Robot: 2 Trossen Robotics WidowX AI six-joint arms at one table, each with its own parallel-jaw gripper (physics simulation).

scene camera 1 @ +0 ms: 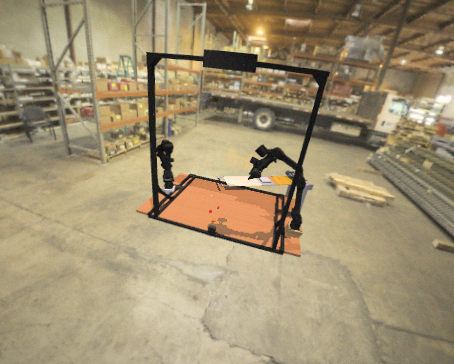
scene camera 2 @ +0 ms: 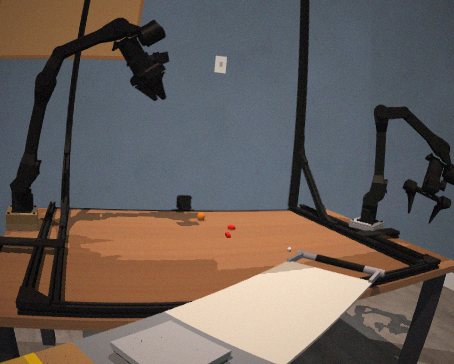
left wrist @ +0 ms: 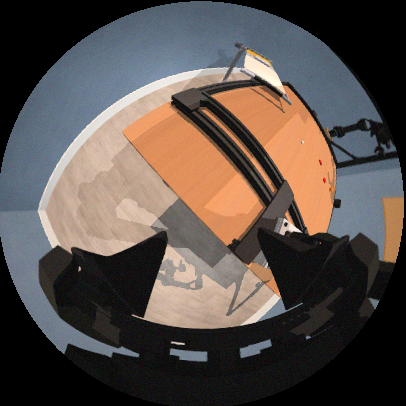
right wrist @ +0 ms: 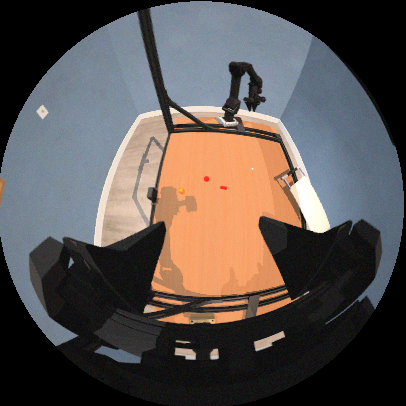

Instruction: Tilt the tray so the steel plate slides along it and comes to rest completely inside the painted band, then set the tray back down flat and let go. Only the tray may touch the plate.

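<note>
The tray has a cream surface, a grey stretch and an orange band; it looks about level in scene camera 1. The steel plate is a flat grey slab on the grey stretch, between the cream part and the orange band, outside the band. A black tray handle with grey brackets is at the cream end. My left gripper is open, empty and away from the tray. My right gripper is open, empty and raised, apart from the tray.
A black frame surrounds the wooden table. An orange ball, two small red things and a tiny white ball lie on it. A black block stands at its edge.
</note>
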